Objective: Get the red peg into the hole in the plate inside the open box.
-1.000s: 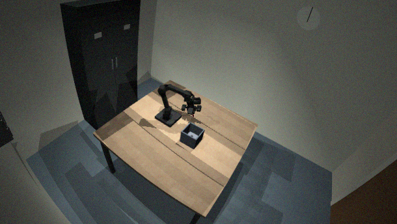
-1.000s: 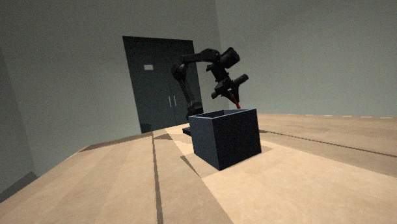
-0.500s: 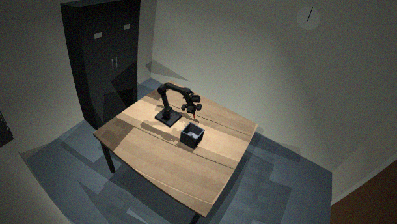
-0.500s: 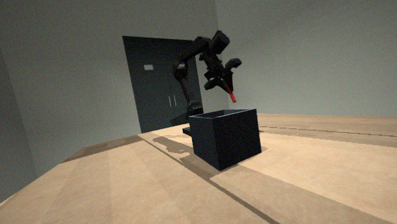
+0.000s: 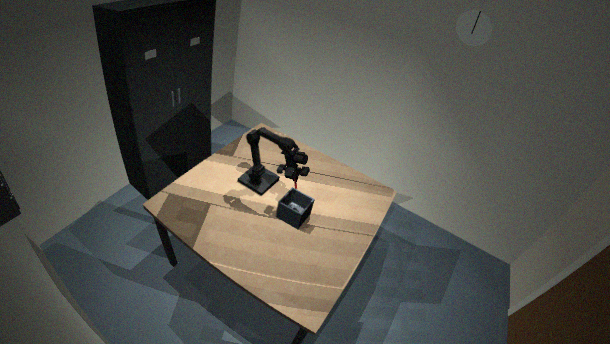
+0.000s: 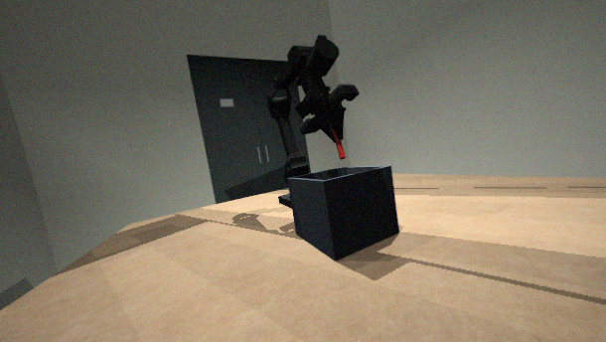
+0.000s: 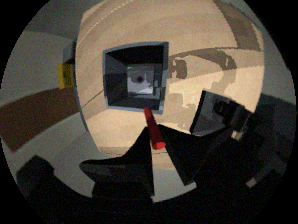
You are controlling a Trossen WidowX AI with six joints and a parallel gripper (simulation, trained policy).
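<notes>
Now: gripper tip 160 mm above the plate, 70 mm short of it and 60 mm to the left of it. Also, from my gripper tip: red peg: 10 mm below.
</notes>
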